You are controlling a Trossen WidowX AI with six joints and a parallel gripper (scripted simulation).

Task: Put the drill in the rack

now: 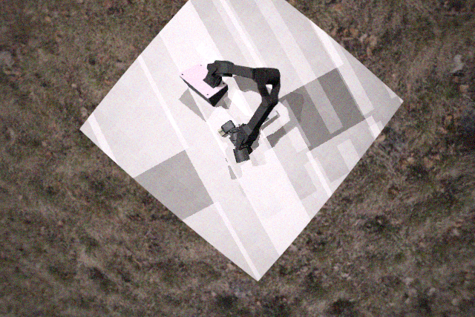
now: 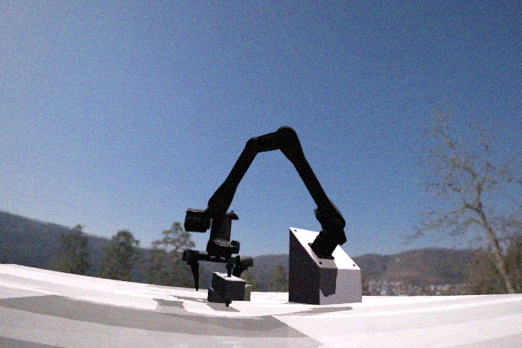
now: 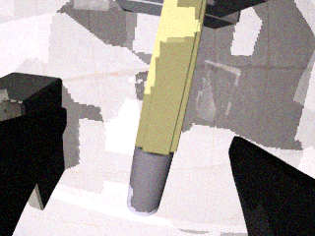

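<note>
My gripper tip is 1 cm short of the drill, 4 cm to the right of it and 3 cm below it. From my gripper tip the other things lie so: dark key 5 cm ahead, 16 cm to the left, 3 cm above; grey-beige block 8 cm behind.
</note>
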